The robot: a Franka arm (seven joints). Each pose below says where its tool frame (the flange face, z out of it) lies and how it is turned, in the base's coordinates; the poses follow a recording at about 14 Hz.
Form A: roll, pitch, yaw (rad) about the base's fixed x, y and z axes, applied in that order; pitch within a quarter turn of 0, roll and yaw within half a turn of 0; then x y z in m.
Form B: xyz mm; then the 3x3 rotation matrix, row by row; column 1 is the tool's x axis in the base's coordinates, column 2 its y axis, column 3 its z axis. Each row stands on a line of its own. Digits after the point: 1 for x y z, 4 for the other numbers.
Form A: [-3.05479 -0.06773 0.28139 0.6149 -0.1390 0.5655]
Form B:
614.9 -139.0 565.5
0.9585 0.2823 0.0407
0.2771 -0.9554 0.1020
0.0677 -0.0865 -0.9940

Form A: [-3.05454 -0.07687 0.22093 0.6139 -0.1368 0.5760]
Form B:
613.9 -136.8 576.0
0.9728 0.2248 0.0556
0.2185 -0.9705 0.1016
0.0768 -0.0867 -0.9933

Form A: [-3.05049 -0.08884 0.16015 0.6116 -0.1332 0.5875]
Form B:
611.6 -133.2 587.5
0.9833 0.1668 0.0727
0.1588 -0.9818 0.1039
0.0887 -0.0906 -0.9919

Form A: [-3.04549 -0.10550 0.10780 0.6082 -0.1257 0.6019]
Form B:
608.2 -125.7 601.9
0.9887 0.1171 0.0939
0.1070 -0.9885 0.1067
0.1053 -0.0954 -0.9899

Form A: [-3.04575 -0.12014 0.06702 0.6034 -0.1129 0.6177]
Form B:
603.4 -112.9 617.7
0.9906 0.0781 0.1126
0.0665 -0.9924 0.1035
0.1199 -0.0950 -0.9882

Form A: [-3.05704 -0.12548 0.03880 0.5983 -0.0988 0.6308]
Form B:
598.3 -98.8 630.8
0.9914 0.0492 0.1213
0.0385 -0.9953 0.0892
0.1252 -0.0838 -0.9886

